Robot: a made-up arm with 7 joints.
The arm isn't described. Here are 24 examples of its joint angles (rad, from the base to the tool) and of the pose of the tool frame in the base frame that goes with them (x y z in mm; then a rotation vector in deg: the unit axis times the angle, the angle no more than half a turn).
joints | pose
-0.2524 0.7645 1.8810 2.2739 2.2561 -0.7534 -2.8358 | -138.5 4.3 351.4 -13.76 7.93 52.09
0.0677 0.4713 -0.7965 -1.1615 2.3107 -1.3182 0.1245 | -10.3 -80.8 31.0 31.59 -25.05 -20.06
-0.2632 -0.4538 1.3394 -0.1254 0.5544 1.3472 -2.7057 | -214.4 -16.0 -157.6 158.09 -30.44 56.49
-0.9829 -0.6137 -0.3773 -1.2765 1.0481 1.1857 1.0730 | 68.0 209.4 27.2 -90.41 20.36 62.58
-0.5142 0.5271 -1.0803 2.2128 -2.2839 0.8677 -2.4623 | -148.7 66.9 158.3 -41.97 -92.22 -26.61
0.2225 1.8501 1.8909 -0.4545 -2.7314 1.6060 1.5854 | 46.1 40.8 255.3 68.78 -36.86 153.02
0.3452 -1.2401 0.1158 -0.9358 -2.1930 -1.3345 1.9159 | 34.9 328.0 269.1 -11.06 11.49 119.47
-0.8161 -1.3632 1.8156 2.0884 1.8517 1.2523 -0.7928 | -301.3 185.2 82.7 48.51 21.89 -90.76
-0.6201 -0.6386 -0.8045 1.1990 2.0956 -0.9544 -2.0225 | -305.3 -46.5 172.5 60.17 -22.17 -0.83
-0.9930 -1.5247 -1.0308 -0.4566 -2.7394 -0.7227 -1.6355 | -43.4 112.9 501.1 -66.56 37.01 12.20
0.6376 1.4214 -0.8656 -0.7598 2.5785 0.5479 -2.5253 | 16.7 270.2 126.5 -74.42 23.12 -105.64
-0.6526 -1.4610 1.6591 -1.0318 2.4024 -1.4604 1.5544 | 8.6 109.5 371.6 -144.23 6.49 -101.13
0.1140 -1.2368 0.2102 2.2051 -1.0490 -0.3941 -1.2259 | 153.0 211.2 1.4 22.09 82.46 154.24
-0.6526 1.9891 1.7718 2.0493 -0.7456 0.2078 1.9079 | -173.1 156.1 -102.5 -25.36 99.96 60.38
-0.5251 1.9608 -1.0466 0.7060 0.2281 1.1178 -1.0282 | -48.2 6.7 453.9 -135.71 -2.08 61.08
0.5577 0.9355 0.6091 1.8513 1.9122 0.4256 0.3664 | -173.2 -65.6 -63.6 -36.94 132.57 67.90
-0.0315 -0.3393 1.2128 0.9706 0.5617 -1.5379 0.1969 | -484.9 -10.4 6.1 11.60 41.86 -93.36
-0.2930 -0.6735 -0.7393 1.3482 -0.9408 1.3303 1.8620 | 55.8 -6.3 314.9 69.80 18.78 -5.50
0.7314 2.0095 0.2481 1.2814 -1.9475 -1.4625 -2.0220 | -382.4 127.3 -37.2 59.97 -28.13 -67.30
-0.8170 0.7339 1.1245 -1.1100 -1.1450 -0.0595 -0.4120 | -315.8 219.1 182.8 -144.82 -1.95 -61.29
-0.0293 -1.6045 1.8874 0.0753 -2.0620 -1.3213 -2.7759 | -65.4 14.8 -209.8 63.27 126.04 55.71
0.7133 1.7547 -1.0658 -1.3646 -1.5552 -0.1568 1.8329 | -110.2 -40.7 367.7 -63.19 48.42 -104.86
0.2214 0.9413 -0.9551 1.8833 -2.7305 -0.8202 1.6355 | -65.9 274.5 105.4 -150.76 -29.83 41.01
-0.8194 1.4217 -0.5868 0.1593 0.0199 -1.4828 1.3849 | -452.4 51.6 494.5 -34.54 -94.60 -53.10
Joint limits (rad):
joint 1: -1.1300..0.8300
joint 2: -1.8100..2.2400
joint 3: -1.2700..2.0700
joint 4: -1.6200..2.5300
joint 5: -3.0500..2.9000
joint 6: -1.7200..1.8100
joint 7: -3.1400..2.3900
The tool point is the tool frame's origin. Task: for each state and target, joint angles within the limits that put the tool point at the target. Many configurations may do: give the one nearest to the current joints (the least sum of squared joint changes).
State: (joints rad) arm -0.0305 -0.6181 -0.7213 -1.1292 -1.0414 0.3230 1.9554
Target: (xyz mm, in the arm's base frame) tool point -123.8 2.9 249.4
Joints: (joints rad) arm 0.3077 -0.2588 -0.3169 -0.5281 -1.8231 0.6363 1.6552
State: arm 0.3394 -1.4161 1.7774 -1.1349 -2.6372 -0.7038 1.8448
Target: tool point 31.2 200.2 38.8
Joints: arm 0.2648 -1.3853 1.8001 -1.1687 -2.6642 -0.6886 1.8410
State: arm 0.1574 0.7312 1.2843 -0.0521 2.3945 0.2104 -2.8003
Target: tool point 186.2 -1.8 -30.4
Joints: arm 0.2983 0.7765 1.0847 0.0212 1.8104 0.6161 -2.9492
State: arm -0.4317 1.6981 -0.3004 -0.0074 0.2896 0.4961 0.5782
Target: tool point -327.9 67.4 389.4
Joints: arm -0.5443 1.8670 -0.2716 0.0353 0.3650 0.4819 0.6545
